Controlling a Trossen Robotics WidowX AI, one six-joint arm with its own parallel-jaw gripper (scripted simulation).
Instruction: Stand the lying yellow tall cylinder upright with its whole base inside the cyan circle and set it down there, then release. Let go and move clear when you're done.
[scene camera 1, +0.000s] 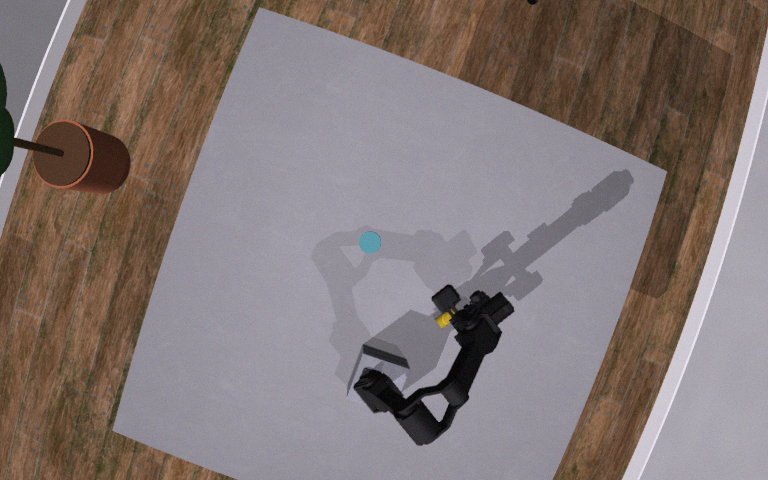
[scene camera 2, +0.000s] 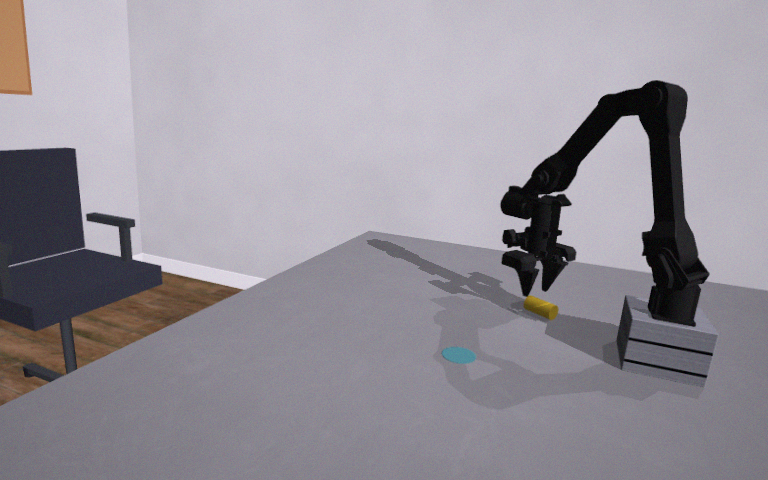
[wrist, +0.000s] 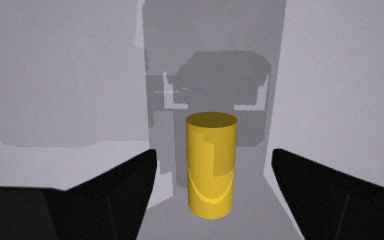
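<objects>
My gripper (wrist: 214, 157) is 120 mm from the lens. A yellow cylinder (wrist: 210, 136) is here with my gripper, and the yellow cylinder is 120 mm from the lens.
</objects>
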